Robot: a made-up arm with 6 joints. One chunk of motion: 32 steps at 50 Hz.
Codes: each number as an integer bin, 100 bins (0 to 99) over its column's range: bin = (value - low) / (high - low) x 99, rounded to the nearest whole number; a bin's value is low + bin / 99 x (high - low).
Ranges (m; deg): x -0.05..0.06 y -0.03..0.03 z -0.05..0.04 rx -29..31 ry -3..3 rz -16..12
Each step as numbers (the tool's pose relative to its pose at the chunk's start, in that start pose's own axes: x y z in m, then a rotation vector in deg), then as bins.
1 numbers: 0.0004 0.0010 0.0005 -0.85 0.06 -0.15
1 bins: 45 51 56 46 50 56
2 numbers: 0.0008 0.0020 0.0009 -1.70 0.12 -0.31
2 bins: 46 53 56 45 51 55
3 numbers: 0.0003 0.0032 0.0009 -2.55 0.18 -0.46
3 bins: 45 55 56 44 52 55
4 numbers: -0.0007 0.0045 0.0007 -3.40 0.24 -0.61
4 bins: 44 57 56 42 53 54
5 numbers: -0.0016 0.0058 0.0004 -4.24 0.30 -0.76
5 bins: 44 59 55 41 54 54
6 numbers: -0.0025 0.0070 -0.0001 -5.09 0.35 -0.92
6 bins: 43 61 55 39 55 53
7 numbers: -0.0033 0.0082 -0.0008 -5.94 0.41 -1.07
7 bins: 42 63 54 38 56 53
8 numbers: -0.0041 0.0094 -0.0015 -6.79 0.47 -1.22
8 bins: 41 65 53 37 57 52
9 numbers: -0.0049 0.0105 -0.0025 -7.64 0.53 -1.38
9 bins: 41 67 52 35 58 52
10 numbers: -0.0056 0.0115 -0.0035 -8.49 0.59 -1.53
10 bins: 40 68 51 34 59 51
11 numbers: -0.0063 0.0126 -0.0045 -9.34 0.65 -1.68
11 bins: 39 70 50 32 60 51
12 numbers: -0.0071 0.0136 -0.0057 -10.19 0.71 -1.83
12 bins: 39 72 49 31 61 50
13 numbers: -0.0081 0.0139 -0.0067 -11.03 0.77 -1.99
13 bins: 38 72 48 30 62 50
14 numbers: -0.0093 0.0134 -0.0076 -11.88 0.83 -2.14
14 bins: 37 72 47 28 63 49
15 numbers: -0.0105 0.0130 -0.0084 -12.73 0.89 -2.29
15 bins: 36 71 46 27 64 48
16 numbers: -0.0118 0.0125 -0.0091 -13.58 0.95 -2.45
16 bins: 34 70 45 25 65 48
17 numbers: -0.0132 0.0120 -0.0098 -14.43 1.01 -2.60
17 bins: 33 69 44 24 66 47
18 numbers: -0.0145 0.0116 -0.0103 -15.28 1.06 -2.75
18 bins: 32 69 44 23 67 47
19 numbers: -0.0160 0.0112 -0.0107 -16.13 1.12 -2.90
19 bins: 31 68 43 21 68 46
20 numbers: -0.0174 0.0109 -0.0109 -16.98 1.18 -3.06
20 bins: 29 67 43 20 69 46
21 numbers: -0.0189 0.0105 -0.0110 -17.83 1.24 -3.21
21 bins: 28 67 43 18 70 45
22 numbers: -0.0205 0.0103 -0.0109 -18.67 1.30 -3.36
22 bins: 27 66 43 17 71 45
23 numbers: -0.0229 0.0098 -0.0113 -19.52 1.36 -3.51
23 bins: 24 66 43 16 72 44
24 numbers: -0.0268 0.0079 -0.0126 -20.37 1.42 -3.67
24 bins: 21 63 41 14 73 44
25 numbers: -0.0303 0.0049 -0.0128 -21.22 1.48 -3.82
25 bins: 18 58 41 13 74 43
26 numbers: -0.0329 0.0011 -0.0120 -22.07 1.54 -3.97
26 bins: 15 51 42 11 75 43
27 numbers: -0.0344 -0.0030 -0.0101 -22.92 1.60 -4.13
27 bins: 14 45 44 10 76 42
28 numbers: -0.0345 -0.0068 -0.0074 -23.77 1.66 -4.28
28 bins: 14 38 47 9 77 41
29 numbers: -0.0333 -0.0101 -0.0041 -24.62 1.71 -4.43
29 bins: 15 33 50 7 78 41
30 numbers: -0.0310 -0.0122 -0.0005 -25.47 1.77 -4.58
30 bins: 17 29 54 6 79 40
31 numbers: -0.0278 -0.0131 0.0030 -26.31 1.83 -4.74
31 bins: 20 28 58 4 80 40
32 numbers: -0.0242 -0.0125 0.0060 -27.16 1.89 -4.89
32 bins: 23 29 62 3 81 39
